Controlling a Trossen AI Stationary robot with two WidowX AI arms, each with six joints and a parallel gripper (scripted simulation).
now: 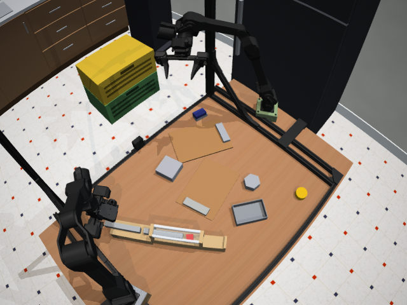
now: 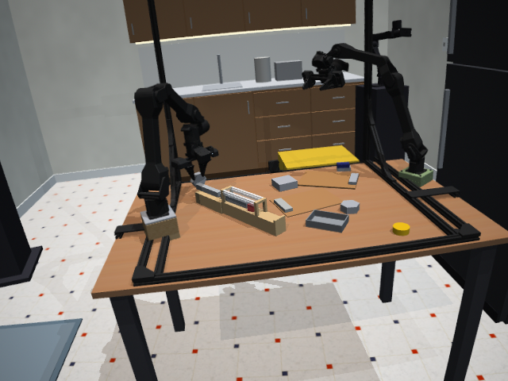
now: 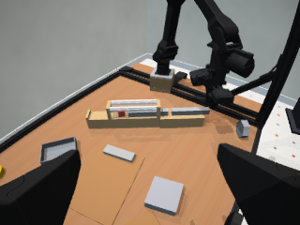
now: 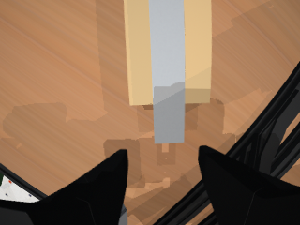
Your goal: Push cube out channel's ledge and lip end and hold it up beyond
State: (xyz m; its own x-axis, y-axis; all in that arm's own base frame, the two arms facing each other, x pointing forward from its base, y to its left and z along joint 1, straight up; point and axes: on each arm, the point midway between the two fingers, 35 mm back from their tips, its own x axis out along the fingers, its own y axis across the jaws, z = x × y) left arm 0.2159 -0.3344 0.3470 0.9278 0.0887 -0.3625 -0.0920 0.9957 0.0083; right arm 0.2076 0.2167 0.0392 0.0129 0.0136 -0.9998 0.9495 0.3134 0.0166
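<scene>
Now: right hand 29 cm short of the red cube, 13 cm to the right of it and 6 cm above it. Round my right hand: yellow disc 56 cm ahead, 52 cm to the left, 11 cm below; then grey tray 41 cm ahead, 34 cm to the left, 11 cm below; then grey block 5 cm ahead, 34 cm to the left, 10 cm below.
</scene>
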